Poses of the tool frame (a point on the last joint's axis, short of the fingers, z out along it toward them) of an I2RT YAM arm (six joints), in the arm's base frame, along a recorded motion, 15 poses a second.
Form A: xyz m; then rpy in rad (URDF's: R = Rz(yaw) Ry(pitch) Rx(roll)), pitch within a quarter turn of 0, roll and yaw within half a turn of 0.
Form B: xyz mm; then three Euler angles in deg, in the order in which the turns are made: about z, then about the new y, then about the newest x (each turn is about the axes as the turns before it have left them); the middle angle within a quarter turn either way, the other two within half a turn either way. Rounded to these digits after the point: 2 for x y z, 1 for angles.
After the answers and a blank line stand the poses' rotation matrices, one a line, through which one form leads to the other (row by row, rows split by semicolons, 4 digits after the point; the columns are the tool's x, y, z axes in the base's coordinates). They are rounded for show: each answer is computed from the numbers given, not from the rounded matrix.
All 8 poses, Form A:
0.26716, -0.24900, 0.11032, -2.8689, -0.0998, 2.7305
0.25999, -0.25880, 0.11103, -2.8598, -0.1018, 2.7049
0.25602, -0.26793, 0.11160, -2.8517, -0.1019, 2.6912
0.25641, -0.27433, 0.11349, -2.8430, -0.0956, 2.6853
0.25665, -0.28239, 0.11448, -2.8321, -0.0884, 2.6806
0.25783, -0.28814, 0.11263, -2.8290, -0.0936, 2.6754
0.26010, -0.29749, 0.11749, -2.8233, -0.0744, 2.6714
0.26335, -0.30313, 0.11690, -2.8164, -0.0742, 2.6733
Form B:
267.16, -249.00, 110.32, 156.4, -5.7, -164.4
259.99, -258.80, 111.03, 155.0, -5.8, -163.9
256.02, -267.93, 111.60, 154.2, -5.8, -163.4
256.41, -274.33, 113.49, 153.9, -5.5, -162.9
256.65, -282.39, 114.48, 153.6, -5.1, -162.3
257.83, -288.14, 112.63, 153.3, -5.4, -162.1
260.10, -297.49, 117.49, 153.1, -4.3, -161.8
263.35, -303.13, 116.90, 153.2, -4.3, -161.4

-0.9121 0.3602 -0.1956; 0.3976 0.8935 -0.2085; 0.0996 -0.2680 -0.9583
-0.9015 0.3807 -0.2061; 0.4208 0.8824 -0.2107; 0.1016 -0.2766 -0.9556
-0.8956 0.3910 -0.2122; 0.4331 0.8754 -0.2149; 0.1017 -0.2844 -0.9533
-0.8936 0.3959 -0.2115; 0.4386 0.8703 -0.2239; 0.0955 -0.2928 -0.9514
-0.8921 0.3996 -0.2108; 0.4431 0.8650 -0.2354; 0.0883 -0.3034 -0.9488
-0.8894 0.4020 -0.2177; 0.4475 0.8629 -0.2347; 0.0935 -0.3062 -0.9474
-0.8890 0.4096 -0.2047; 0.4518 0.8572 -0.2470; 0.0743 -0.3121 -0.9471
-0.8899 0.4066 -0.2069; 0.4501 0.8563 -0.2534; 0.0741 -0.3186 -0.9450

